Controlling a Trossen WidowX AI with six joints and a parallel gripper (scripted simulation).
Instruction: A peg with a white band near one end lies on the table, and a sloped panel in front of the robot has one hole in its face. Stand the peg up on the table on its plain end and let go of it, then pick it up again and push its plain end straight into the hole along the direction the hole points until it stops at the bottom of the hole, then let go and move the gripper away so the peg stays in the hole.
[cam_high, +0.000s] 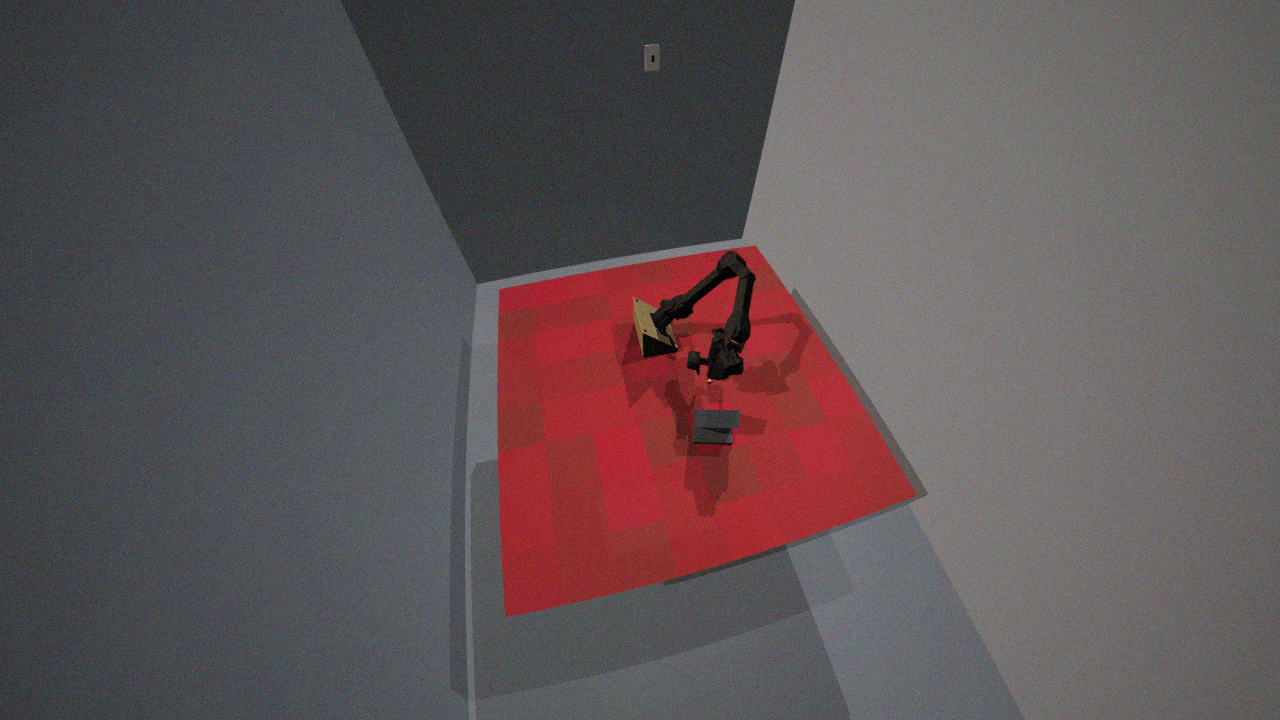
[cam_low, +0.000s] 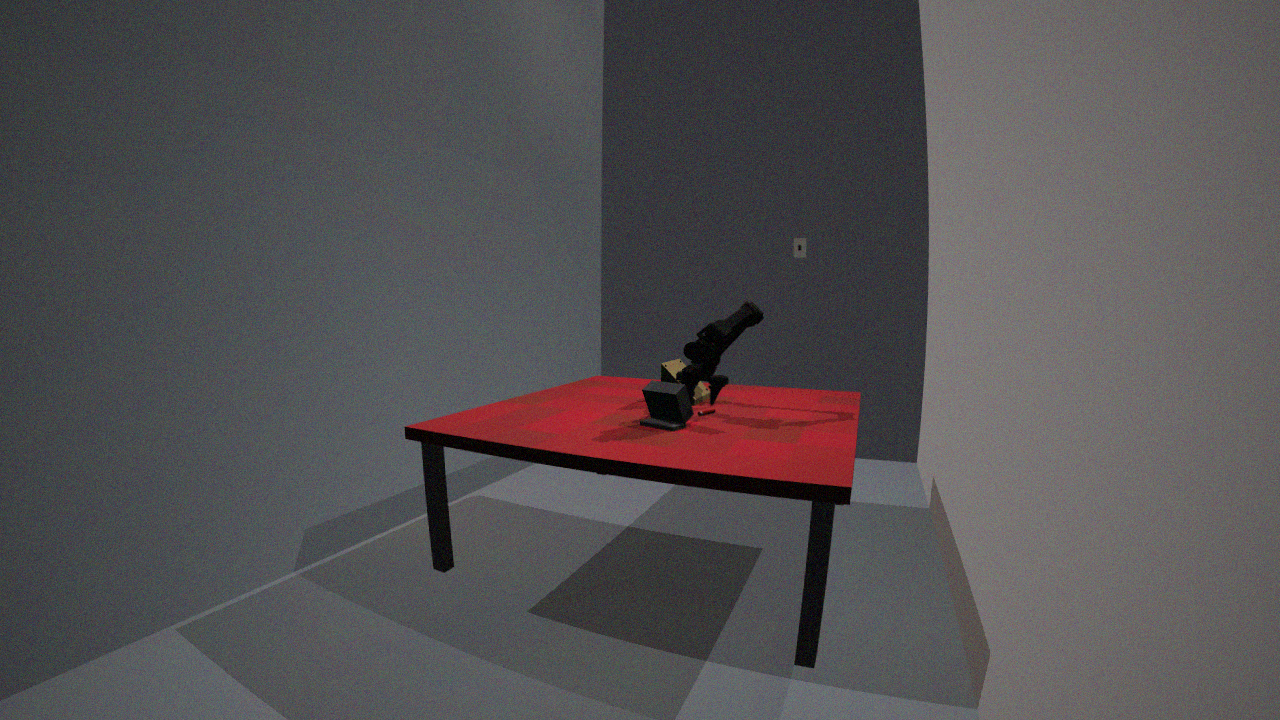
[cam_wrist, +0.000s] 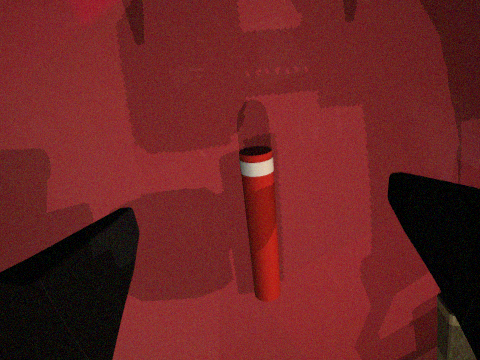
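The red peg is 40 mm below my gripper tip, 10 mm to the left of it and 10 mm behind it. The rest, counted from my gripper tip: grey sloped panel: 170 mm ahead, 70 mm to the right, 30 mm above.
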